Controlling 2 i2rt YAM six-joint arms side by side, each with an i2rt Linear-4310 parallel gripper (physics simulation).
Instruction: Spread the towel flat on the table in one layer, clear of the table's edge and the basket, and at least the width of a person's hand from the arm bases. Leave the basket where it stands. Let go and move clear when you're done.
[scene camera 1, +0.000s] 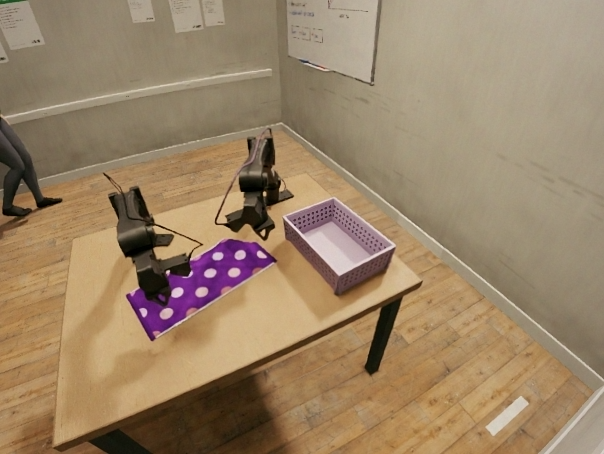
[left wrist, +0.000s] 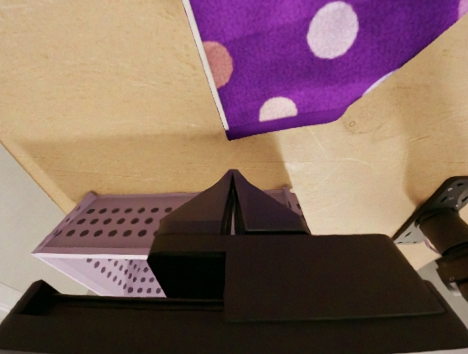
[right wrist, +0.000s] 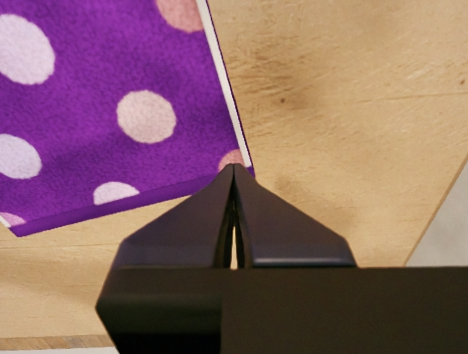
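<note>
The purple towel (scene camera 1: 210, 285) (left wrist: 270, 60) (right wrist: 100, 75) with white and pink dots lies on the table as a long strip. A straight white border runs along its near side; its far side is uneven, with a slanted edge at the basket end. Whether layers lie beneath is hidden. My left gripper (scene camera 1: 267, 235) (left wrist: 233, 176) is shut and empty, raised beyond the towel's right end. My right gripper (scene camera 1: 162, 302) (right wrist: 233, 175) is shut and empty, above the towel's left end. The lilac basket (scene camera 1: 311, 257) (left wrist: 120, 220) stands upright to the right, apart from the towel.
The wooden table (scene camera 1: 240, 330) (left wrist: 90, 75) (right wrist: 350, 130) has its near edge in front of the towel and basket. An arm base (scene camera 1: 282, 196) (left wrist: 450, 195) stands behind the towel's right end. A person's legs (scene camera 1: 17, 160) show on the floor at the far left.
</note>
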